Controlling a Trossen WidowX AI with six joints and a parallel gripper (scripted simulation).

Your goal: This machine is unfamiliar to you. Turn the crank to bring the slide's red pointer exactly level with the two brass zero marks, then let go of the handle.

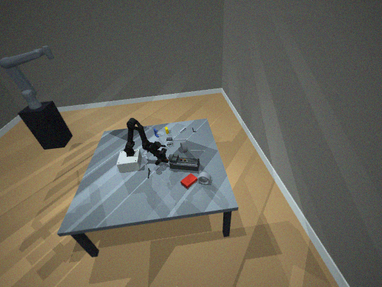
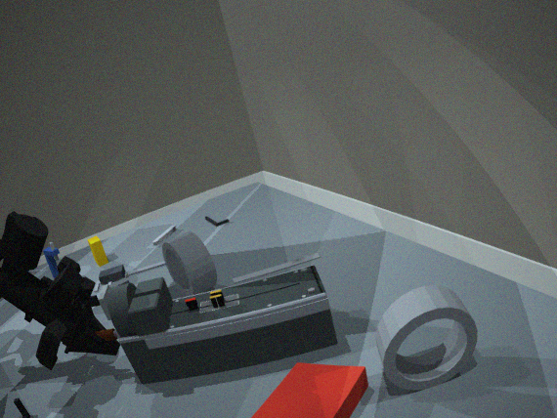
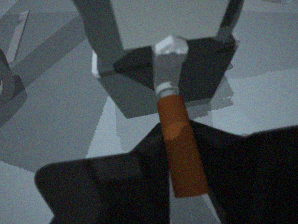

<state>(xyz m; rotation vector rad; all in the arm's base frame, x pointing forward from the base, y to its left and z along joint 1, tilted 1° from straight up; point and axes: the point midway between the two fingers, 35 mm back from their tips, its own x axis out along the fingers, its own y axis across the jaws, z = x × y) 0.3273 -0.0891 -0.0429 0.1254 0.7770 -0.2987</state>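
Now: the red pointer 13 cm ahead of my gripper tip, 4 cm to the right of it and 5 cm above it. Round my gripper tip: brown handle 2 cm behind, 1 cm to the left, 3 cm above; then yellow block 2 cm behind, 55 cm to the left; then blue clamp 14 cm behind, 50 cm to the left, 2 cm above.
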